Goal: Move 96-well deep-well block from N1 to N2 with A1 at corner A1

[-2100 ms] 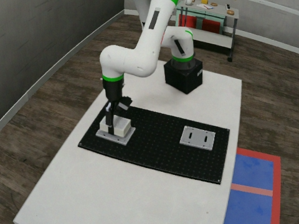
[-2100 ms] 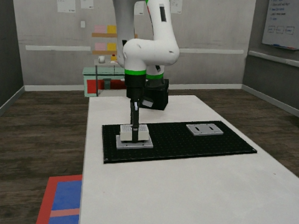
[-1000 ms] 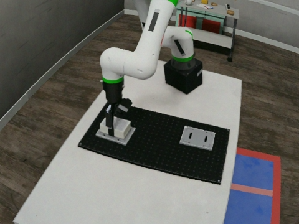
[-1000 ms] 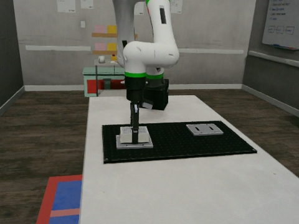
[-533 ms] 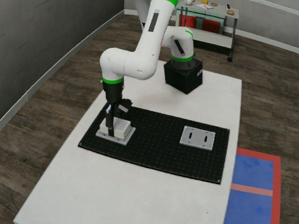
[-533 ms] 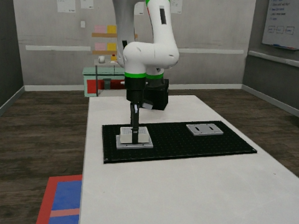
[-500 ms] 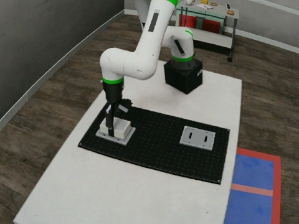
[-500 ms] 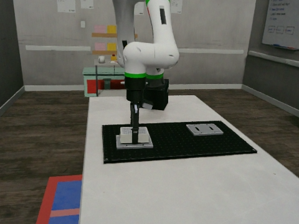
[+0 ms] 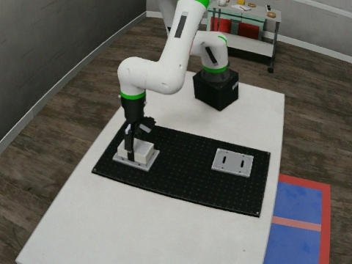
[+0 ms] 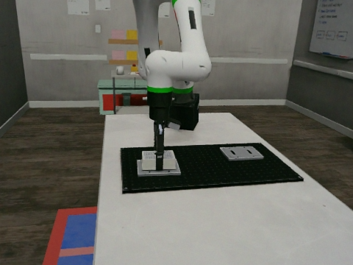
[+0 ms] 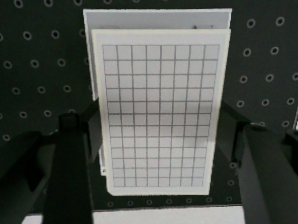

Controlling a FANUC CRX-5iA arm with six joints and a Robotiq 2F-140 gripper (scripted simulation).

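The white 96-well deep-well block is 10 mm below my hand. Round my hand: grey plate nest: 100 mm behind, 390 mm to the left, 40 mm below.
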